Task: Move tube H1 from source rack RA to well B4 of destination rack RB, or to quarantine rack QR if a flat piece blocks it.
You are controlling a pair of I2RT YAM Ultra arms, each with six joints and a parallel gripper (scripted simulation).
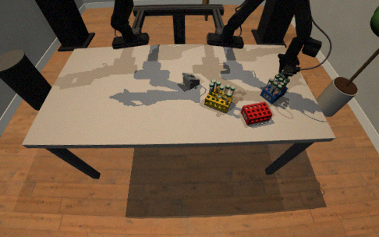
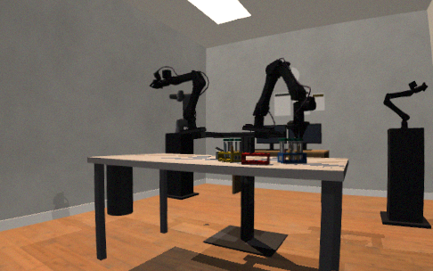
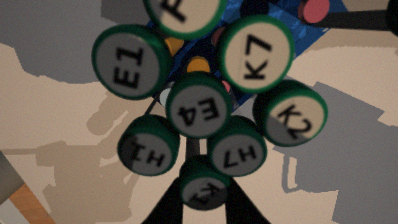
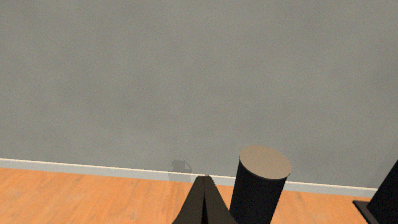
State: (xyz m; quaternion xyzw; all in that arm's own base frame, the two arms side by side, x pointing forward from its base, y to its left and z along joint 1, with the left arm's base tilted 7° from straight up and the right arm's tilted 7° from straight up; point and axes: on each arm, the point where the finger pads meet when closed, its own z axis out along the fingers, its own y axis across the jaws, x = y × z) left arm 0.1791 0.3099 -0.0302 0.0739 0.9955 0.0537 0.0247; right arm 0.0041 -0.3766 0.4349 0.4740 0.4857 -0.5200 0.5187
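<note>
The tube is 6 cm below my left hand, 3 cm ahead of it and 2 cm to the left of it. From my left hand the other things lie so: blue rack RA 10 cm below, 6 cm ahead, 2 cm to the right; then red rack QR 21 cm ahead, 16 cm to the right, 10 cm below; then yellow rack RB 35 cm to the right, 12 cm ahead, 10 cm below.
</note>
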